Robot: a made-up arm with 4 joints.
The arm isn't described. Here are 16 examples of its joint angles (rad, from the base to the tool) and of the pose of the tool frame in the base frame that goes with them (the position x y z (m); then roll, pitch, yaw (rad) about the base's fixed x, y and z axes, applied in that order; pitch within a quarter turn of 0, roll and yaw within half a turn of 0).
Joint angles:
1: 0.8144 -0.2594 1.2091 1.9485
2: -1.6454 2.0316 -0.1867 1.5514
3: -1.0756 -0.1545 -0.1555 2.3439
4: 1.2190 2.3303 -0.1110 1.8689
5: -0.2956 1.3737 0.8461 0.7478
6: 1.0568 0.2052 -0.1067 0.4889
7: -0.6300 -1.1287 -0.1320 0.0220
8: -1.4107 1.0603 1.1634 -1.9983
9: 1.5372 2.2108 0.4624 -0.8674
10: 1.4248 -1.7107 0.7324 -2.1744
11: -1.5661 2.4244 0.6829 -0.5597
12: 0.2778 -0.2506 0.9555 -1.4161
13: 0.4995 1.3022 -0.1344 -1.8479
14: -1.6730 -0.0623 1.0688 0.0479
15: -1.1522 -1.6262 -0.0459 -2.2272
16: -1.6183 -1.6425 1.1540 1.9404
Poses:
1: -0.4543 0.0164 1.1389 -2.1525 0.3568 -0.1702
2: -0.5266 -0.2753 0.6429 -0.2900 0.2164 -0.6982
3: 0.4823 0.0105 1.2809 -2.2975 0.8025 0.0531
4: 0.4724 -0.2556 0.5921 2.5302 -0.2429 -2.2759
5: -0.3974 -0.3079 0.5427 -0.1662 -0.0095 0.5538
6: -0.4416 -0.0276 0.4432 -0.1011 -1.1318 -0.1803
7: 0.0167 0.4068 0.9082 -1.7189 0.8438 -1.3456
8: 0.2930 -0.0208 1.2726 -2.4018 0.4688 1.7040
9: 0.3259 -0.0022 0.2420 -0.8765 -0.0538 2.8078
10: 0.1805 0.6132 1.1195 1.9914 0.6324 -0.8308
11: -0.5759 0.0669 0.8581 1.9527 -0.0313 0.3982
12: -0.3951 0.5637 1.1233 1.5013 1.1192 0.2302
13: -0.7833 -0.1466 0.3531 0.5803 -1.2910 2.2491
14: 0.4297 0.1339 1.0102 2.9841 0.1435 -3.0028
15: 0.1238 0.8032 0.2335 -0.8213 0.6253 -2.3700
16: 0.1230 0.2307 0.0925 0.8604 -0.5814 -1.9534
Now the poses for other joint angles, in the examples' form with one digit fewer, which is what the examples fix.
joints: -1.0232 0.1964 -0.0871 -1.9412
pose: 0.218 0.326 1.403 2.599 0.765 0.610
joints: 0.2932 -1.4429 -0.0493 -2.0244
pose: 0.226 0.825 0.861 1.146 0.700 -0.676
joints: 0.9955 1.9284 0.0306 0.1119
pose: 0.083 0.020 0.322 -2.017 -0.932 -3.030
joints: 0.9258 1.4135 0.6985 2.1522
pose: -0.314 -0.541 0.479 2.987 -1.130 2.027
